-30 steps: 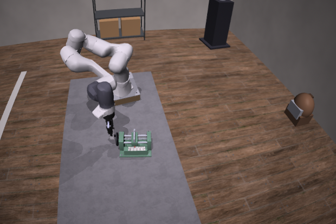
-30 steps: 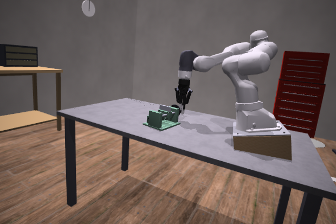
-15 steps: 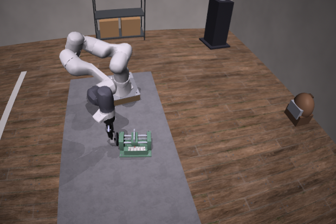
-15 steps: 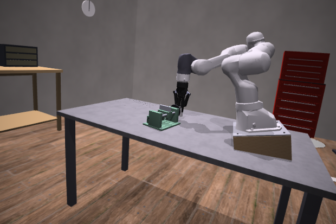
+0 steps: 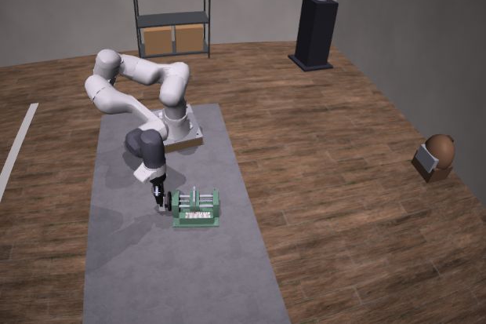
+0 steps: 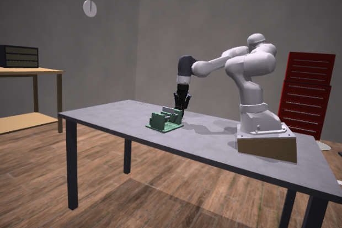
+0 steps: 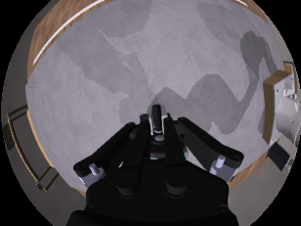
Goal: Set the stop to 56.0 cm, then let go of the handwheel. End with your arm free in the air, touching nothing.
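The stop carriage lies 14 cm to the left of my hand, 5 cm ahead of it and 3 cm above it. Also, from my hand: black handwheel 2 cm to the left, 1 cm below.
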